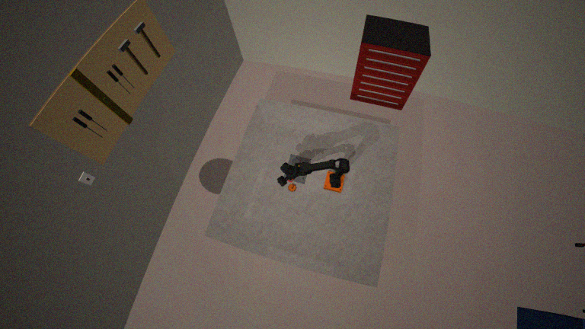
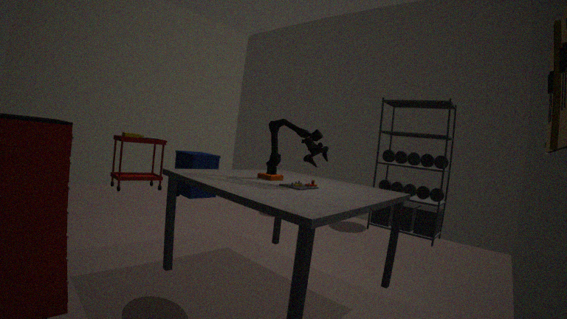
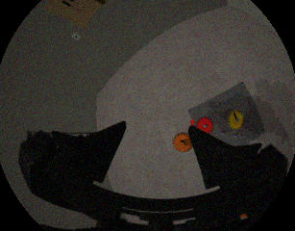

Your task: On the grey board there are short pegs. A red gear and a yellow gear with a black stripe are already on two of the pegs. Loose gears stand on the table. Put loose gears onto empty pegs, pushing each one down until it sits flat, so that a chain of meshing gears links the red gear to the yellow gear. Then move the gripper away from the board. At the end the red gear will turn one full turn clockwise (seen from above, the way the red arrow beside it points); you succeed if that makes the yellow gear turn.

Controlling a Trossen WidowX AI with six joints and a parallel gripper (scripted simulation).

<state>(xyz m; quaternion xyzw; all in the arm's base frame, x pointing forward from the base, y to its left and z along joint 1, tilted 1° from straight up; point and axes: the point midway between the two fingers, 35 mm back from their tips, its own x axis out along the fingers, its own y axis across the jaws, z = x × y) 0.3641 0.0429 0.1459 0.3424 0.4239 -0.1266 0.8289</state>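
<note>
My gripper tip is 6 cm past the orange gear, 1 cm to the right of it and 15 cm above it. The rest, counted from my gripper tip: yellow gear 8 cm behind, 16 cm to the right, 14 cm below; then red arrow 3 cm behind, 4 cm to the right, 15 cm below.
</note>
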